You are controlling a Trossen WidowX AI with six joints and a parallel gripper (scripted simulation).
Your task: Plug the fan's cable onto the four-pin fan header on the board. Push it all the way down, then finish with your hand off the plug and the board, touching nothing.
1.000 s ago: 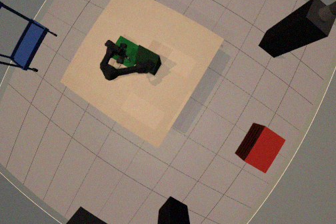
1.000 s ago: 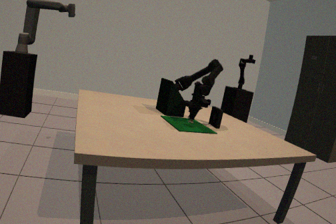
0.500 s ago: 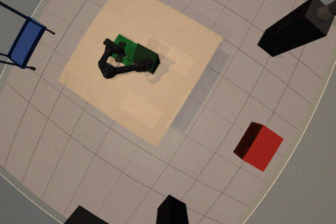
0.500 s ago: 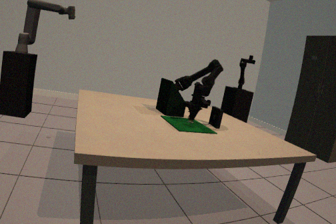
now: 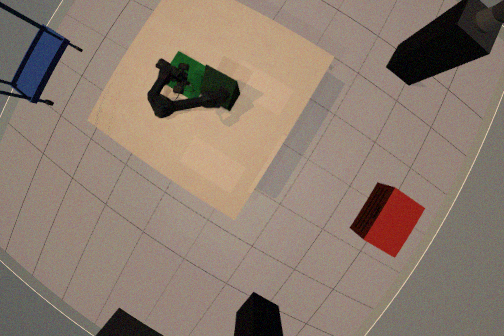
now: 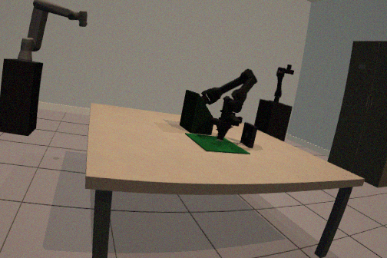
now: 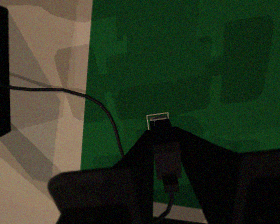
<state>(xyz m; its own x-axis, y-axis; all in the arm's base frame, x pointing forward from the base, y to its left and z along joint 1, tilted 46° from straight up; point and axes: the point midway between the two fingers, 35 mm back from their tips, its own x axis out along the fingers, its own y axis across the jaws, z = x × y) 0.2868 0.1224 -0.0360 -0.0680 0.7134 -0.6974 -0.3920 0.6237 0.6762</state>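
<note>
My gripper tip is now 10 mm past the dark fan plug and 10 mm below it. Round my gripper tip: black fan (150 mm to the left, 30 mm above); green board (40 mm ahead, 40 mm to the right, 40 mm below).
</note>
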